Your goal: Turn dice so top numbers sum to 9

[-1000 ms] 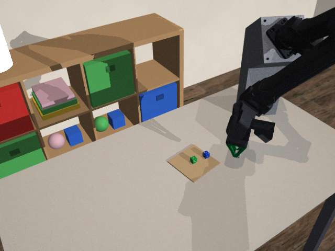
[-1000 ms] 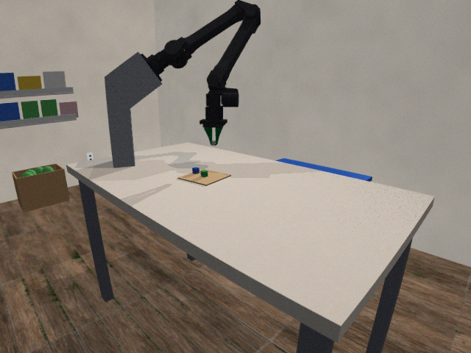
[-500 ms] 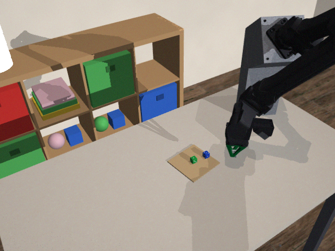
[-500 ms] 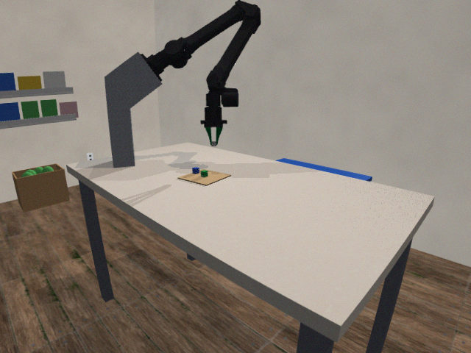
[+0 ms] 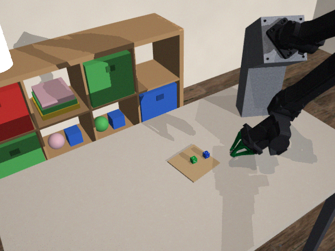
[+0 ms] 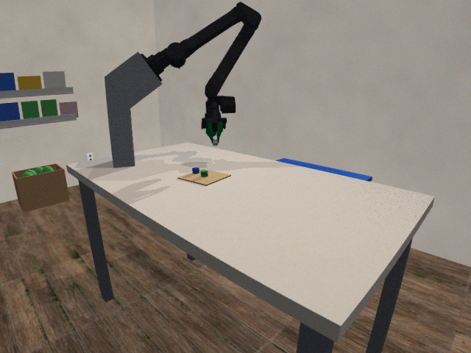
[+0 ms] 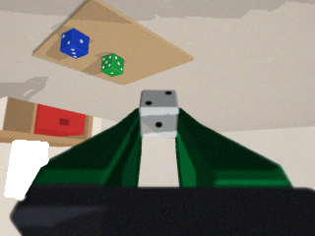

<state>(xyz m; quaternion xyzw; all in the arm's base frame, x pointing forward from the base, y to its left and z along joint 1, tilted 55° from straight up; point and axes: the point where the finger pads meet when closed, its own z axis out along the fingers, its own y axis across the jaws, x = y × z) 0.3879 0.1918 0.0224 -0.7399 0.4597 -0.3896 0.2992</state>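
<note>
My hand is 30 mm short of the blue die, 120 mm to the left of it and 100 mm above it. Also, from my hand: tan mat 80 mm ahead, 110 mm to the right, 110 mm below; then green die 80 mm ahead, 110 mm to the right, 100 mm below; then white die 10 mm below.
</note>
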